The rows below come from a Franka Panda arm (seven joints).
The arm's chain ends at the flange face. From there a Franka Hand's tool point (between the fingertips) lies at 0.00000 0.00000 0.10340 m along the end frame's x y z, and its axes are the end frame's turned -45 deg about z.
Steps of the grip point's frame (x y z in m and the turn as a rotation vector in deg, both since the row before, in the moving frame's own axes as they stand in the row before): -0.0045 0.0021 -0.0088 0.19 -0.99 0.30; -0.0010 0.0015 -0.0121 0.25 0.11 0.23; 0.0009 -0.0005 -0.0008 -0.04 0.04 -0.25
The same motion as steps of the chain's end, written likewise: -0.0002 0.0037 -0.0088 -0.57 -0.83 0.30; 0.0005 0.0022 -0.0121 0.25 -0.10 0.23; 0.0002 -0.0010 -0.0008 0.00 0.06 -0.25
